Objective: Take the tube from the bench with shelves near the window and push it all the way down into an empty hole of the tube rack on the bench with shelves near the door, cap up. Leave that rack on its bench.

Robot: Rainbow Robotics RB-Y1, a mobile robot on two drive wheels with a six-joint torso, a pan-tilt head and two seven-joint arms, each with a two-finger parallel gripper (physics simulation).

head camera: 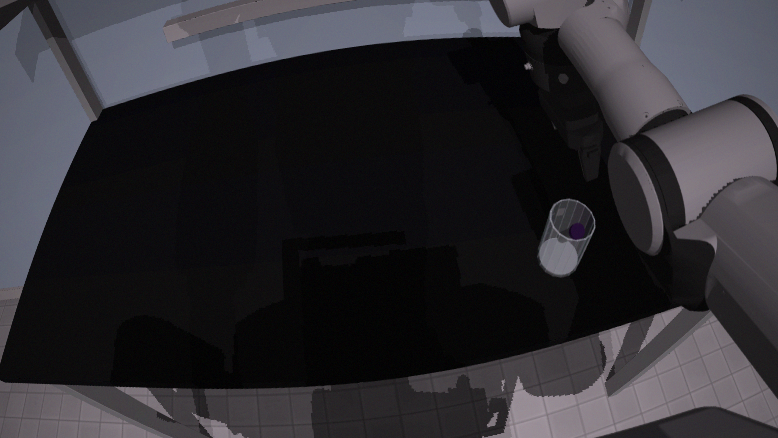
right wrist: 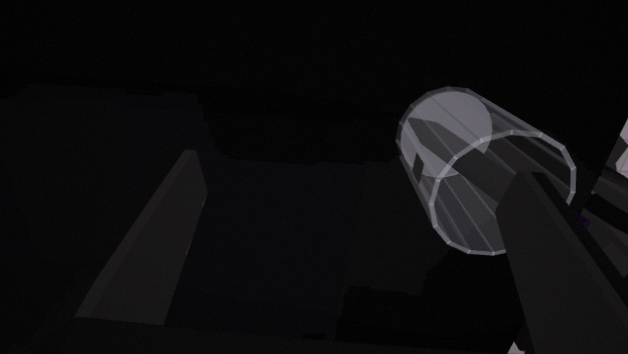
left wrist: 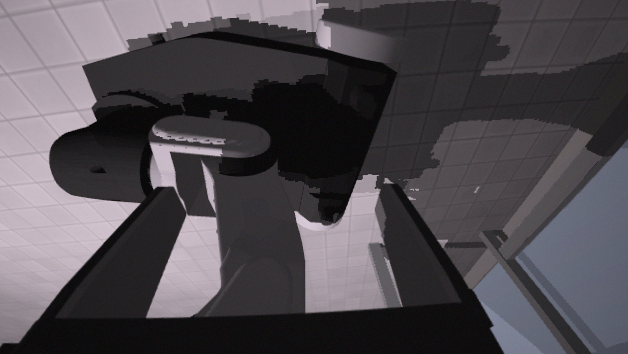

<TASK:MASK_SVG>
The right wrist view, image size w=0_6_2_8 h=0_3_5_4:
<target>clear beaker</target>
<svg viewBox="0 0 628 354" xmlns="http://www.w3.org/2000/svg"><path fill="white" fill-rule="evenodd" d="M429 91L408 107L399 121L395 141L399 158L433 228L446 244L467 254L494 256L506 253L495 216L495 210L499 203L452 168L452 165L458 158L474 148L515 175L518 171L544 173L567 204L570 205L576 192L576 166L563 144L469 88L446 86Z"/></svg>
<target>tube with purple cap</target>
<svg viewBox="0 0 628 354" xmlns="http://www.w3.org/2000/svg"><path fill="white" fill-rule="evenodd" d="M571 208L587 229L590 221ZM458 158L452 165L452 168L499 203L515 174L476 148Z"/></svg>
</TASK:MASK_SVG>
